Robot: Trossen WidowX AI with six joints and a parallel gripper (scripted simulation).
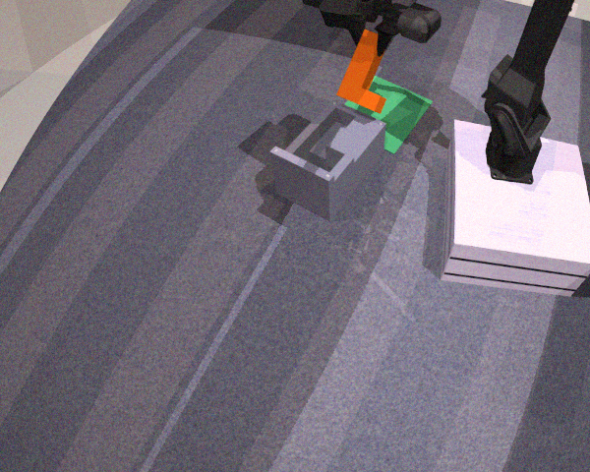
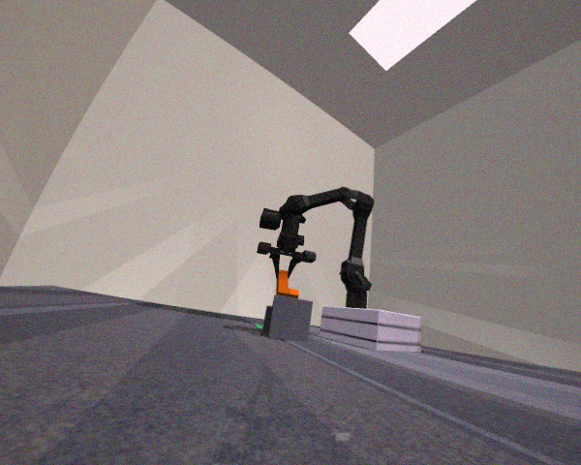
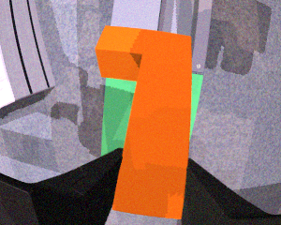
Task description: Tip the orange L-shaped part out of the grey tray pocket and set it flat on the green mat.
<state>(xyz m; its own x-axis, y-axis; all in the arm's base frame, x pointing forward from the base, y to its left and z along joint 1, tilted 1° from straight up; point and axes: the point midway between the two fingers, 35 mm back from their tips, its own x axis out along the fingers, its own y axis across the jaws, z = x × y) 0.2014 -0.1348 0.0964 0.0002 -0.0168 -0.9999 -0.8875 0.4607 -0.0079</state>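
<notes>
Right now the green mat is 20 mm behind my gripper tip, 30 mm to the right of it and 170 mm below it. From my gripper tip the other things lie so: orange L-shaped part (30 mm to the left, 30 mm below).
</notes>
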